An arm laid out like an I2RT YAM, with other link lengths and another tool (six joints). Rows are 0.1 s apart.
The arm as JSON. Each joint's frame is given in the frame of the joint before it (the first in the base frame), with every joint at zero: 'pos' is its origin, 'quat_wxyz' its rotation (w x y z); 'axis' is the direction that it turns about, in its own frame. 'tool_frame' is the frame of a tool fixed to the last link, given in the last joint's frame.
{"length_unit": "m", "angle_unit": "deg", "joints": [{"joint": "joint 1", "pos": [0.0, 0.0, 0.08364], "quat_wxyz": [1.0, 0.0, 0.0, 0.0], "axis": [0.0, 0.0, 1.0]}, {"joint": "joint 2", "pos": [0.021, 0.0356, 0.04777], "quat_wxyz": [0.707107, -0.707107, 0.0, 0.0], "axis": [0.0, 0.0, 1.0]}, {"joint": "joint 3", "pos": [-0.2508, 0.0, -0.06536], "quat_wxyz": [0.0, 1.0, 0.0, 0.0], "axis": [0.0, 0.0, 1.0]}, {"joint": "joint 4", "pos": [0.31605, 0.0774, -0.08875], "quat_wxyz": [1.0, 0.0, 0.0, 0.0], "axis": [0.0, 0.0, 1.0]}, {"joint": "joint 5", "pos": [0.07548, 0.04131, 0.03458], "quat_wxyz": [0.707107, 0.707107, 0.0, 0.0], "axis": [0.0, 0.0, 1.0]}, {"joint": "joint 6", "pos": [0.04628, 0.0, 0.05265], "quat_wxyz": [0.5, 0.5, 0.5, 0.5], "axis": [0.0, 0.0, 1.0]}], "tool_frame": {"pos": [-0.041, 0.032, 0.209], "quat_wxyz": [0.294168, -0.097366, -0.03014, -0.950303]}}
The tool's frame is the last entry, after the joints.
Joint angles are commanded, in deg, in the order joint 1, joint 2, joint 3, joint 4, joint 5, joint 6. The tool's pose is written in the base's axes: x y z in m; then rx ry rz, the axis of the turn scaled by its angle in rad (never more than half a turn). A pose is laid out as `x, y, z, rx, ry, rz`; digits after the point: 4 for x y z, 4 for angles.
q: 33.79, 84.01, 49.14, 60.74, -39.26, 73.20
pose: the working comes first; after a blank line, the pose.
Where each joint sits with the arm in this pose, in the base's axes (m; each line is computed from the numbers above, not from the rounded line before):
joint 1: 0.0000 0.0000 0.0836
joint 2: -0.0023 0.0413 0.1314
joint 3: 0.0123 -0.0276 0.3808
joint 4: 0.2152 0.2150 0.2637
joint 5: 0.2759 0.2140 0.3338
joint 6: 0.3055 0.2690 0.3020
the tool: 0.3036 0.4665 0.3879

0.3036, 0.4665, 0.3879, -1.2704, -0.9861, -1.4524
